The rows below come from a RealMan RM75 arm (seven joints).
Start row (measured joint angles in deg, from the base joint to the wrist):
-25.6 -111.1 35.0 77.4 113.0 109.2 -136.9
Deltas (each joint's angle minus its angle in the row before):
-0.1 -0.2 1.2 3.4 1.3 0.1 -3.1
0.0 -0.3 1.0 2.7 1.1 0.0 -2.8
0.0 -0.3 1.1 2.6 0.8 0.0 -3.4
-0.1 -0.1 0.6 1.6 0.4 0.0 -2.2
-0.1 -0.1 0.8 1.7 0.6 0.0 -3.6
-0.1 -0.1 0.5 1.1 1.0 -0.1 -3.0
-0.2 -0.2 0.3 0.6 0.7 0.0 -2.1
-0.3 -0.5 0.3 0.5 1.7 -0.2 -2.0
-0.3 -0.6 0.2 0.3 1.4 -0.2 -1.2
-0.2 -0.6 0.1 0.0 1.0 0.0 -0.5
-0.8 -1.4 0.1 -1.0 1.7 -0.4 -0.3
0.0 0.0 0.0 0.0 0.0 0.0 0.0
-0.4 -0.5 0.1 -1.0 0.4 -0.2 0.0
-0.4 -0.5 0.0 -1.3 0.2 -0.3 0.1
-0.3 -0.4 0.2 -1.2 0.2 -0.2 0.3
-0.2 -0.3 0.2 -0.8 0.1 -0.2 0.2
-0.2 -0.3 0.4 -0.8 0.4 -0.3 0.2
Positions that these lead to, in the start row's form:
-25.7 -111.3 36.2 80.8 114.3 109.3 -140.0
-25.7 -111.6 37.2 83.5 115.4 109.3 -142.8
-25.7 -111.9 38.3 86.1 116.2 109.3 -146.2
-25.8 -112.0 38.9 87.7 116.6 109.3 -148.4
-25.9 -112.1 39.7 89.4 117.2 109.3 -152.0
-26.0 -112.2 40.2 90.5 118.2 109.2 -155.0
-26.2 -112.4 40.5 91.1 118.9 109.2 -157.1
-26.5 -112.9 40.8 91.6 120.6 109.0 -159.1
-26.8 -113.5 41.0 91.9 122.0 108.8 -160.3
-27.0 -114.1 41.1 91.9 123.0 108.8 -160.8
-27.8 -115.5 41.2 90.9 124.7 108.4 -161.1
-27.8 -115.5 41.2 90.9 124.7 108.4 -161.1
-28.2 -116.0 41.3 89.9 125.1 108.2 -161.1
-28.6 -116.5 41.3 88.6 125.3 107.9 -161.0
-28.9 -116.9 41.5 87.4 125.5 107.7 -160.7
-29.1 -117.2 41.7 86.6 125.6 107.5 -160.5
-29.3 -117.5 42.1 85.8 126.0 107.2 -160.3

